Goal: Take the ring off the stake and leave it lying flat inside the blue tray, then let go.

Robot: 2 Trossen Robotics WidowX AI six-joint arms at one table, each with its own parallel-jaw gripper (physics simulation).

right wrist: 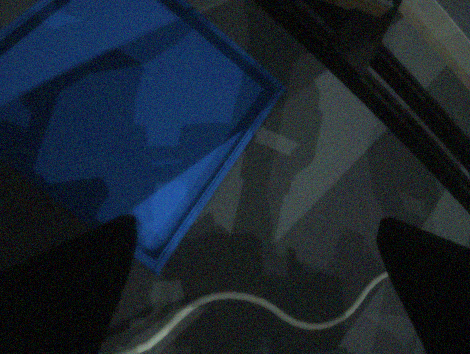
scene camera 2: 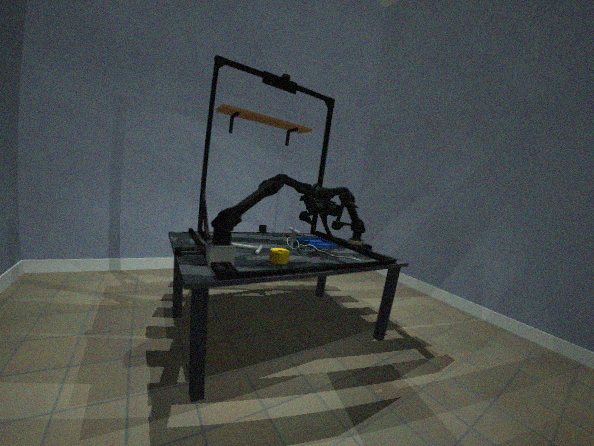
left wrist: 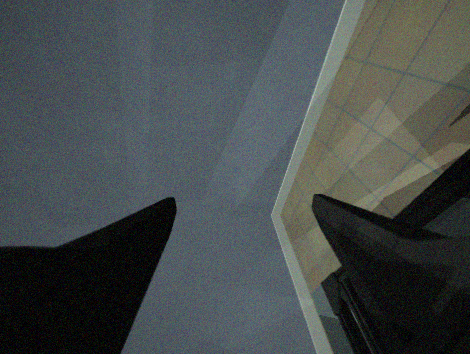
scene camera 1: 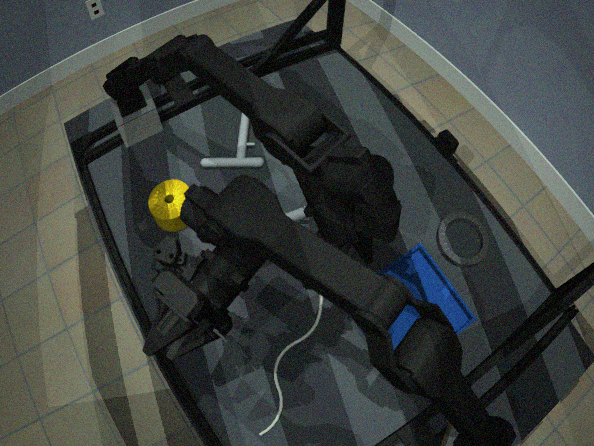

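Where they show: left gripper, fingertip midpoint: [scene camera 2: 355,216] [left wrist: 244,202] [scene camera 1: 157,356]; right gripper, fingertip midpoint: [right wrist: 259,229] [scene camera 2: 319,224]; left arm's base at its link origin: [scene camera 2: 356,239]; right arm's base at its link origin: [scene camera 2: 220,243] [scene camera 1: 131,103].
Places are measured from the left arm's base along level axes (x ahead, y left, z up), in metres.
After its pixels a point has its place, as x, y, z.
Observation:
A pale stake [scene camera 1: 296,215] @[0.436, -0.278, 0.066] [scene camera 2: 294,230] @[0.433, -0.295, 0.061] is mostly hidden by the arms in scene camera 1. A thin pale ring [scene camera 2: 288,243] @[0.460, -0.309, -0.019] shows just below it in scene camera 2; whether they touch is too small to tell. The blue tray [scene camera 1: 432,290] @[0.158, -0.280, -0.040] [scene camera 2: 317,243] @[0.186, -0.219, -0.041] [right wrist: 190,85] @[0.173, -0.177, -0.040] is partly covered by my left arm in scene camera 1; no ring shows in its visible part. My right gripper [right wrist: 259,229] @[0.300, -0.191, 0.103] is open and empty, above the table beside a tray corner. My left gripper [scene camera 1: 159,353] @[0.496, 0.037, 0.201] [left wrist: 244,202] @[0.496, 0.037, 0.201] is open and empty at the left table edge, facing the wall and floor.
A yellow cylinder [scene camera 1: 167,212] @[0.677, -0.225, 0.003] [scene camera 2: 279,256] @[0.730, -0.234, -0.011] and a white T-shaped piece [scene camera 1: 231,162] @[0.623, -0.393, -0.029] lie left of the crossed arms. A pale cord [scene camera 1: 277,380] @[0.368, -0.022, -0.041] [right wrist: 225,296] @[0.345, -0.150, -0.041] curves across the table. A flat grey ring-shaped piece [scene camera 1: 443,245] @[0.162, -0.375, -0.031] lies right of the tray. Black frame bars edge the table.

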